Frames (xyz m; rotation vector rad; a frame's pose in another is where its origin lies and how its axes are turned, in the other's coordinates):
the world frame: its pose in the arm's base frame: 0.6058 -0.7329 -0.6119 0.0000 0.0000 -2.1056
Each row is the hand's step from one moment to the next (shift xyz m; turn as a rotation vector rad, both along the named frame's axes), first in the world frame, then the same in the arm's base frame.
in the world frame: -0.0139 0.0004 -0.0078 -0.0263 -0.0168 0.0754
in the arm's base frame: 0.0074 0.0118 -0.0078 -0.0010 0.0312 0.0754
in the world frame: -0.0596 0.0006 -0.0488 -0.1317 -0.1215 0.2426
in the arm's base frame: 0.0309 0.0510 -0.0488 -0.0374 0.1752 0.2426
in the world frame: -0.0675 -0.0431 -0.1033 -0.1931 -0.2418 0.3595
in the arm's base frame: -0.0027 0.0800 -0.1033 -0.1096 0.2894 0.3595
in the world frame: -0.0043 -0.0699 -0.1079 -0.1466 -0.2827 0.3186
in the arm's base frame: -0.0579 0.0393 -0.1079 -0.1685 0.2702 0.3186
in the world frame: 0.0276 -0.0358 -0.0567 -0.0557 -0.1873 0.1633
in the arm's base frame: -0.0449 -0.0055 -0.0567 -0.1328 0.1434 0.1633
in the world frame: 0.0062 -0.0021 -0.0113 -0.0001 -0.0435 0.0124
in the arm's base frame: -0.0050 -0.0043 -0.0113 -0.0374 0.0223 0.0124
